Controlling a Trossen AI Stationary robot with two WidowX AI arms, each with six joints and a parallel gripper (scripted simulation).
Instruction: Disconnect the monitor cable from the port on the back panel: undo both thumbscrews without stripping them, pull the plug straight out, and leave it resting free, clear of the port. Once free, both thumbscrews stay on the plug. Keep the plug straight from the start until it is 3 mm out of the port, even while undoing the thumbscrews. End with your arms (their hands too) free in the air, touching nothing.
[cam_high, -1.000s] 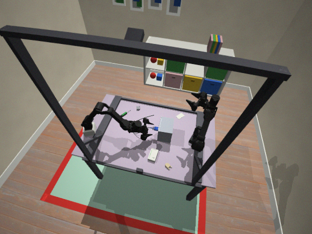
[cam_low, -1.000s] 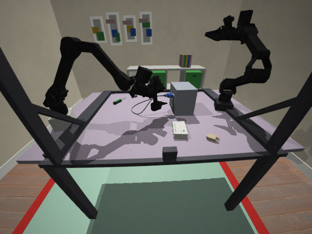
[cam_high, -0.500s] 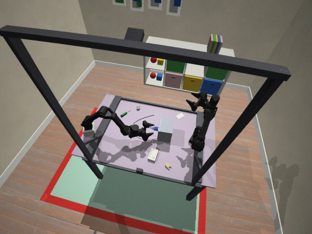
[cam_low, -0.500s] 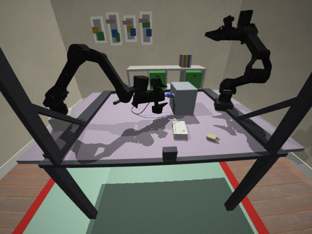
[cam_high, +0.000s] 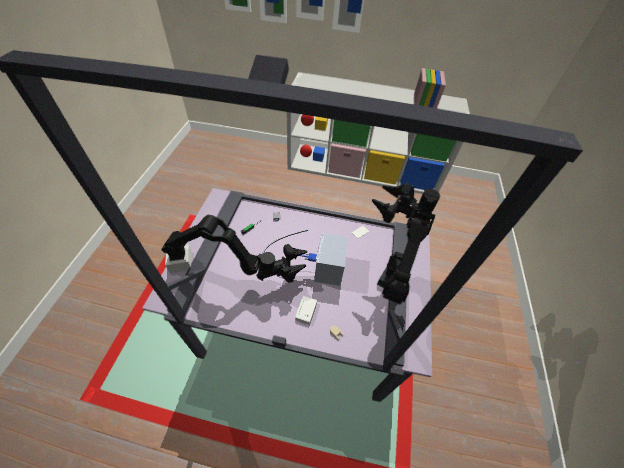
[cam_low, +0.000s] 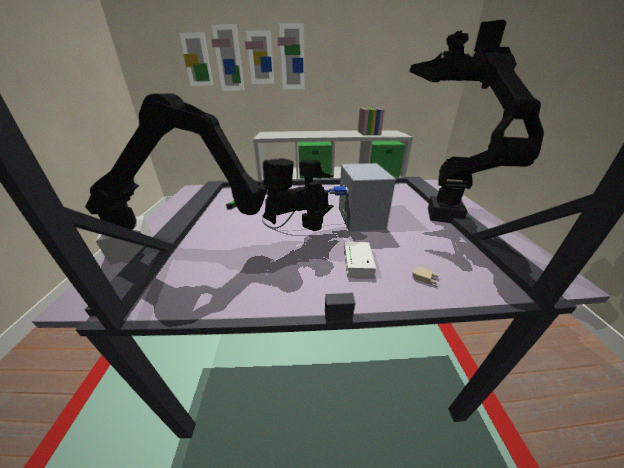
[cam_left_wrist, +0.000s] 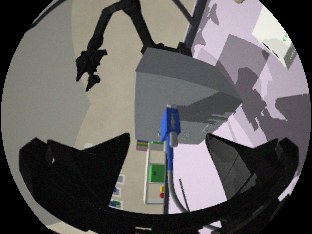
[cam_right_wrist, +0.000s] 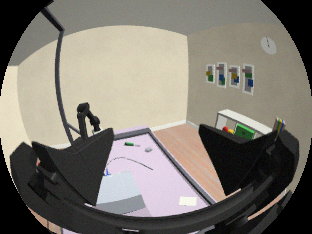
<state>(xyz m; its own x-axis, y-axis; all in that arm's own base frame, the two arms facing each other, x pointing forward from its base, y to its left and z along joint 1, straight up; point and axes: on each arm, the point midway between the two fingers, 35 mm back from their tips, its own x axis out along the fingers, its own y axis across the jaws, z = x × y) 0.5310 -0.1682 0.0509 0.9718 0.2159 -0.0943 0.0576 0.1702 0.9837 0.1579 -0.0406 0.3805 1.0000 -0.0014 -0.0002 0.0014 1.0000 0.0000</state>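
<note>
Now: left hand 5 cm to the left of the blue plug, 3 cm short of it and 1 cm above it. Also, from my left hand: back panel: 8 cm to the right, 5 cm ahead, 3 cm below; then grey box: 14 cm to the right, 5 cm ahead, 4 cm below; then white device: 17 cm behind, 10 cm below, 5 cm to the right.
</note>
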